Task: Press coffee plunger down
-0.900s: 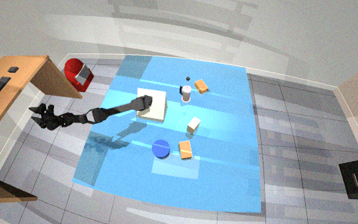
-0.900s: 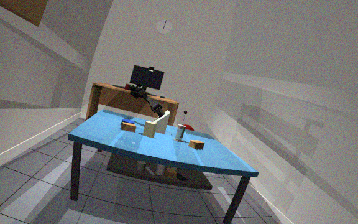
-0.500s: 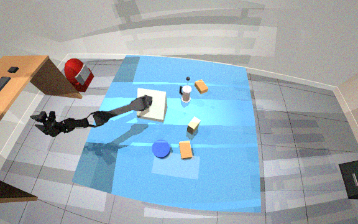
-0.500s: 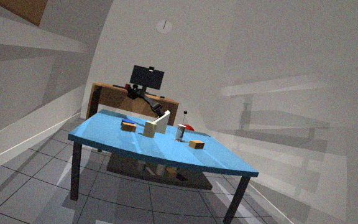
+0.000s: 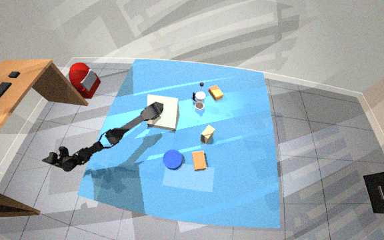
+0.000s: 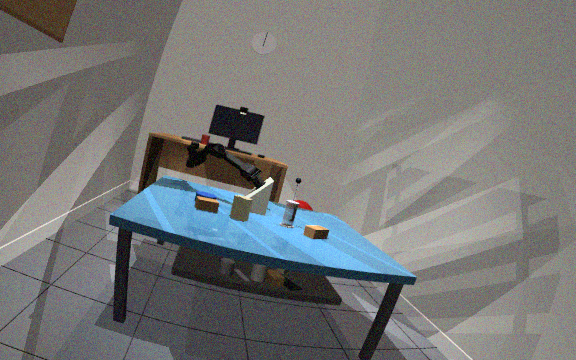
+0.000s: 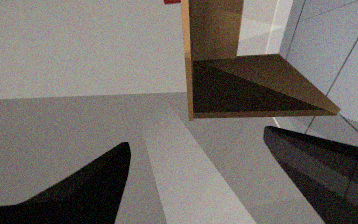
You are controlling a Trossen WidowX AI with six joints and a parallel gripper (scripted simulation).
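Right now the coffee press is 74 cm ahead of my gripper tip, 77 cm to the left of it and 8 cm below it. Also, from my gripper tip: blue disc: 69 cm ahead, 30 cm to the left, 18 cm below.
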